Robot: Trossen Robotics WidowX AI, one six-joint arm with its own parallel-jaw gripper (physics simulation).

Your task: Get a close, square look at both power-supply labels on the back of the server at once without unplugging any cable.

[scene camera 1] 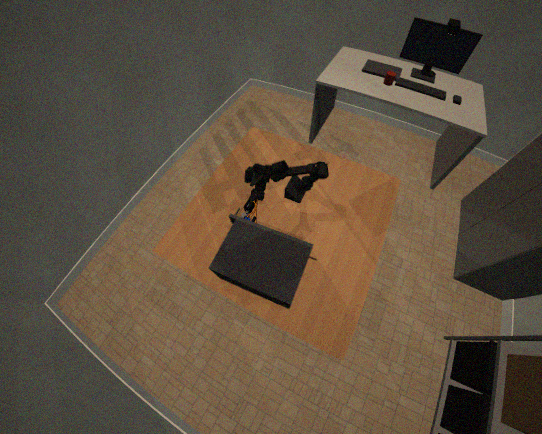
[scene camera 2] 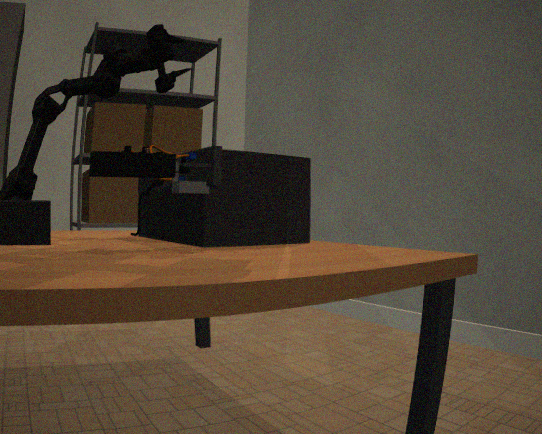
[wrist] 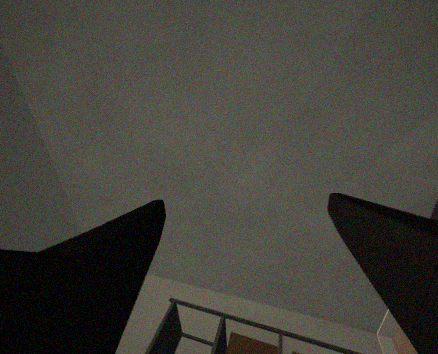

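Seen in the pictures: gripper, fingertip midpoint: (scene camera 1: 250, 193) (scene camera 2: 187, 54) (wrist: 244, 204); arm's base, origin of the base link: (scene camera 1: 299, 186) (scene camera 2: 14, 222).
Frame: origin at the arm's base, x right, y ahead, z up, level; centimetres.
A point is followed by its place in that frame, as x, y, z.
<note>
The server's dark housing (scene camera 1: 260, 262) @(-14.7, 61.4, 17.3) (scene camera 2: 260, 200) @(8.2, 63.2, 5.7) stands on the wooden table (scene camera 1: 345, 300) @(-61.8, 47.8, -5.2) (scene camera 2: 370, 252) @(35.0, 76.5, -5.1). Its cabled back faces the arm. Orange cables (scene camera 2: 162, 150) @(6.3, 38.7, 17.1) and a blue plug (scene camera 1: 247, 218) @(6.4, 45.4, 16.3) (scene camera 2: 191, 156) @(7.7, 45.7, 15.7) show there, beside a long black slab (scene camera 2: 132, 164) @(15.1, 30.3, 12.8) that sticks out from the back. My gripper (scene camera 1: 248, 206) (scene camera 2: 186, 55) @(0.4, 44.7, 44.6) (wrist: 244, 204) @(0.4, 44.7, 44.6) is open and empty, above the level of the housing's top and near its cabled back edge. Neither power-supply label can be made out. In the wrist view the server does not show; wall fills the space between the fingertips.
A metal shelf unit (scene camera 1: 496, 370) (scene camera 2: 216, 100) (wrist: 250, 322) with brown boxes (scene camera 2: 119, 127) stands beyond the table. A white desk (scene camera 1: 345, 65) with a monitor (scene camera 1: 440, 45) and a tall grey cabinet (scene camera 1: 500, 220) stand farther off. A thin rod juts from the housing's side.
</note>
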